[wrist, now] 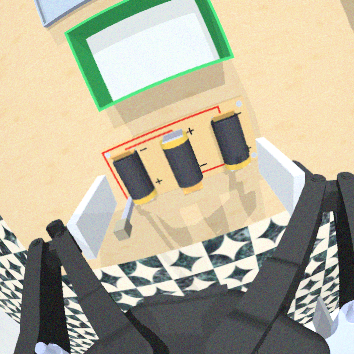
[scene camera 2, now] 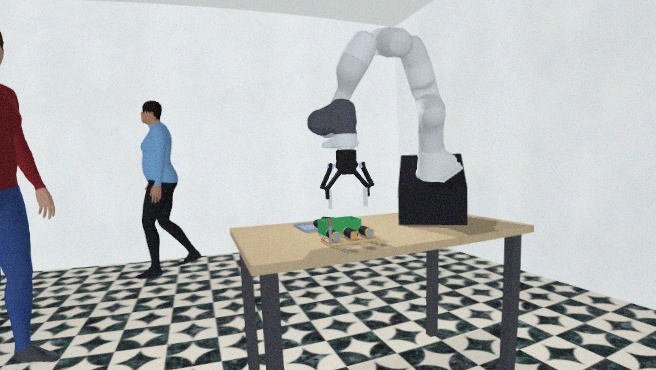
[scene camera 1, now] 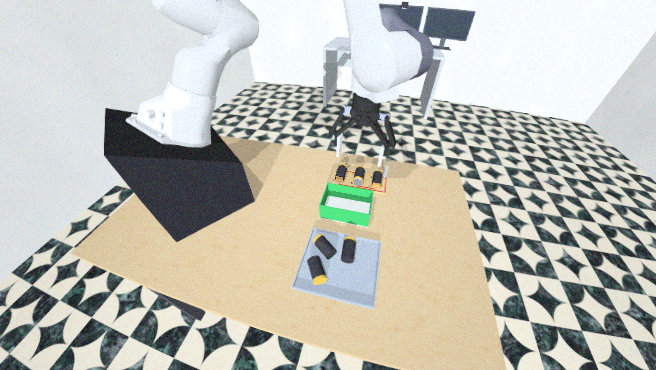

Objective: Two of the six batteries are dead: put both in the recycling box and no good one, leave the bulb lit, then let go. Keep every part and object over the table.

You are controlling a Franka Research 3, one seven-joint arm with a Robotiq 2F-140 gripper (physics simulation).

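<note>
My gripper (scene camera 1: 360, 154) (scene camera 2: 348, 200) (wrist: 182, 172) is open and empty above the battery board (wrist: 204, 146). The board holds three black batteries with yellow ends: one (scene camera 1: 377, 178) (wrist: 134, 177) beside the thin post, a middle one (scene camera 1: 359, 176) (wrist: 183, 161) and one (scene camera 1: 341, 173) (wrist: 231, 141) at the far end. In the wrist view the middle one's yellow end faces the box. A grey block (wrist: 122, 229) tops the post; I cannot tell any glow. The green box (scene camera 1: 345, 216) (scene camera 2: 345, 226) (wrist: 87, 65) shows no battery inside. Three batteries (scene camera 1: 324, 246) (scene camera 1: 349, 250) (scene camera 1: 317, 270) lie in the tray (scene camera 1: 350, 285).
The green box stands between the board and the blue-grey tray. The board lies near an edge of the wooden table (scene camera 1: 425, 260) (scene camera 2: 280, 245). The arm's black base block (scene camera 1: 185, 185) (scene camera 2: 433, 200) is at one side. Two people stand beyond the table in the second scene view.
</note>
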